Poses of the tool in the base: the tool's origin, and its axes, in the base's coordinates. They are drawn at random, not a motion.
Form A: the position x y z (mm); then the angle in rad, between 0 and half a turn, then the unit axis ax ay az.
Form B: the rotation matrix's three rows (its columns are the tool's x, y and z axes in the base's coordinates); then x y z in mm. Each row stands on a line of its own. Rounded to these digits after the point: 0 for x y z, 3 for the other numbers.
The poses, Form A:
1: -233 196 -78 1.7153 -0.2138 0.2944 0.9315
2: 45 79 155 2.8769 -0.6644 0.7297 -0.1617
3: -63 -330 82 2.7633 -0.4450 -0.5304 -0.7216
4: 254 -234 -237 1.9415 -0.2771 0.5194 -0.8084
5: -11 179 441 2.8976 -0.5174 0.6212 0.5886
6: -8 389 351 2.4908 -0.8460 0.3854 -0.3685
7: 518 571 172 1.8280 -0.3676 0.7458 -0.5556
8: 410 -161 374 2.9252 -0.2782 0.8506 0.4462
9: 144 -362 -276 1.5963 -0.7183 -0.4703 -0.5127
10: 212 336 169 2.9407 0.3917 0.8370 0.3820
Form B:
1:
-0.092 -0.994 0.064
0.850 -0.045 0.525
-0.519 0.102 0.849
-233 196 -78

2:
-0.098 -0.910 0.402
-0.995 0.081 -0.058
0.020 -0.406 -0.914
45 79 155

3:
-0.547 0.722 0.424
0.189 -0.387 0.903
0.815 0.574 0.075
-63 -330 82

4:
-0.258 0.557 0.789
-0.950 0.005 -0.314
-0.179 -0.830 0.528
254 -234 -237

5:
-0.443 -0.775 -0.450
-0.491 -0.210 0.845
-0.750 0.595 -0.288
-11 179 441

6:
0.489 -0.362 0.793
-0.809 -0.529 0.258
0.326 -0.768 -0.552
-8 389 351

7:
-0.085 0.193 0.977
-0.881 0.443 -0.164
-0.465 -0.875 0.133
518 571 172

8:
-0.824 -0.564 -0.063
-0.372 0.453 0.810
-0.428 0.690 -0.583
410 -161 374

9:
0.504 0.859 -0.092
-0.166 0.201 0.965
0.848 -0.471 0.244
144 -362 -276

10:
-0.676 0.573 0.463
0.725 0.407 0.555
0.129 0.711 -0.691
212 336 169

